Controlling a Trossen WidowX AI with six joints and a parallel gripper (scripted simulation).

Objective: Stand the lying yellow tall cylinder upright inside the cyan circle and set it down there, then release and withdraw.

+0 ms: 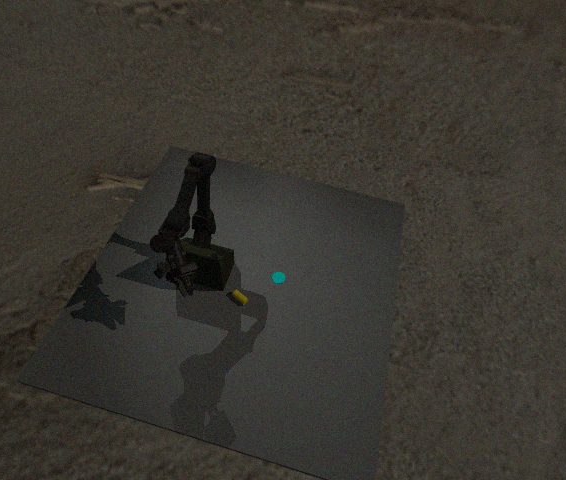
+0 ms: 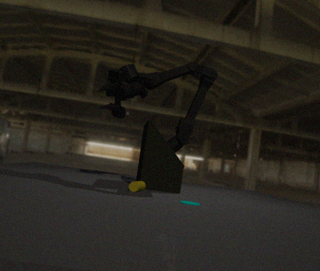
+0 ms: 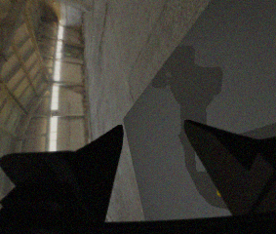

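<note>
My gripper tip is 28 cm above the yellow tall cylinder, 19 cm to the right of it and 9 cm short of it. The rest, counted from my gripper tip: cyan circle (36 cm to the left, 30 cm below, 20 cm ahead).
</note>
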